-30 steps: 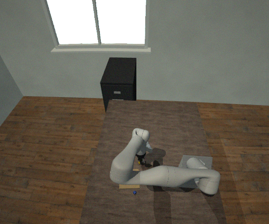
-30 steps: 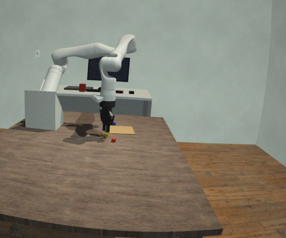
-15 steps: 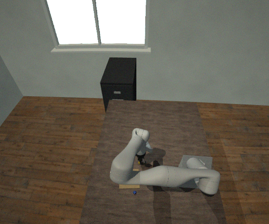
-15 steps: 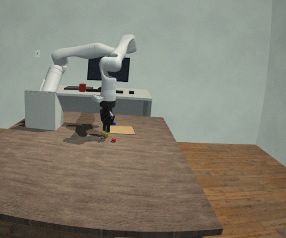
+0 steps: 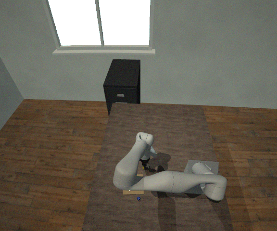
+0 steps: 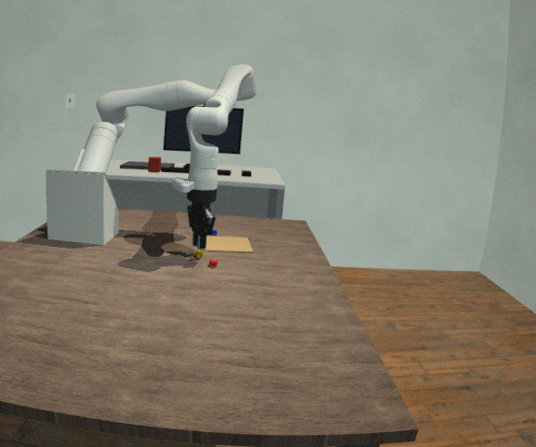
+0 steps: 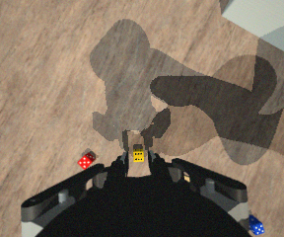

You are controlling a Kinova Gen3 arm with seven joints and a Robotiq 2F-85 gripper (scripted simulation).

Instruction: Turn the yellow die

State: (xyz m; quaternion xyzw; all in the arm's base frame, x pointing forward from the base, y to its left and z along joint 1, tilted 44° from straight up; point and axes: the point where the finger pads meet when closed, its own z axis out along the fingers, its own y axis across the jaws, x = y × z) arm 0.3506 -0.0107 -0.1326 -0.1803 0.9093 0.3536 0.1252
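Now: the yellow die 4 cm below my hand. Round my hand: red die: 4 cm ahead, 7 cm to the right, 4 cm below; blue die: 4 cm ahead, 22 cm to the left, 4 cm below; tan mat: 8 cm ahead, 12 cm to the left, 4 cm below.
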